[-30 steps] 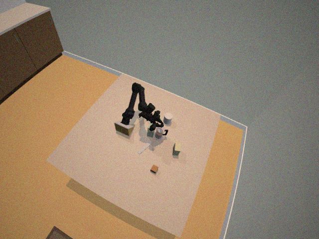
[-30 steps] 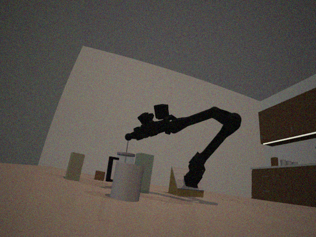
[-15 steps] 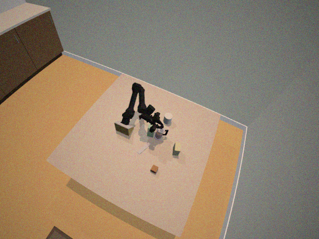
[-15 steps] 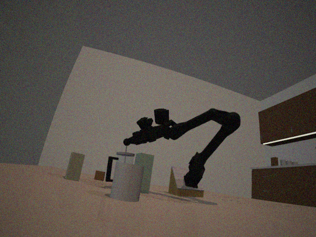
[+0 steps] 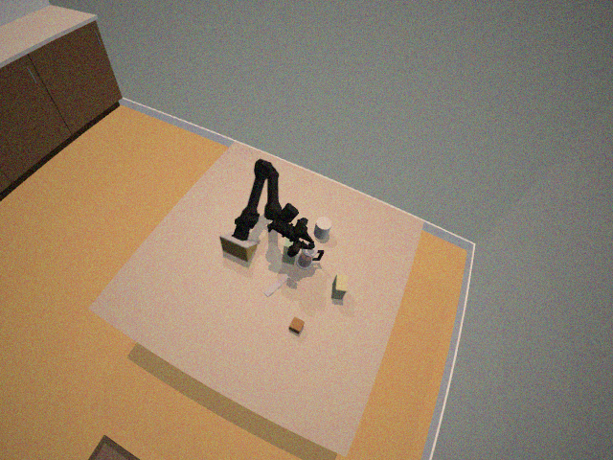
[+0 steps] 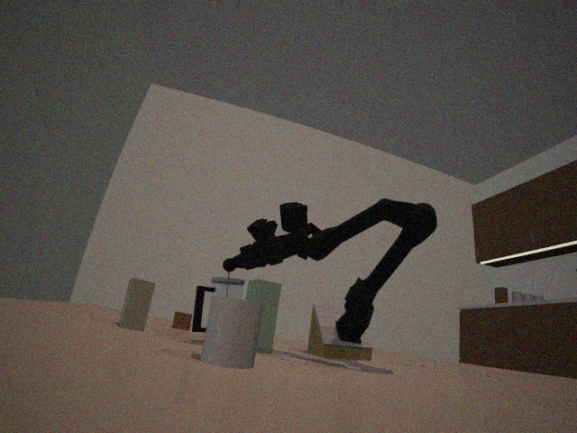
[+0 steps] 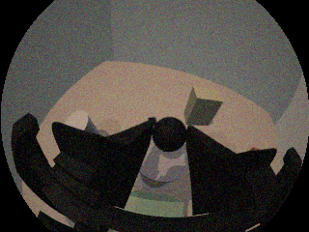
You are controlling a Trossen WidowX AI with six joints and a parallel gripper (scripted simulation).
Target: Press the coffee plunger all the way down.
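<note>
Now: the coffee press 90 mm below my gripper tip and 10 mm to the left of it. Also, from my gripper tip: green box: 100 mm below, 100 mm behind, 20 mm to the right.
</note>
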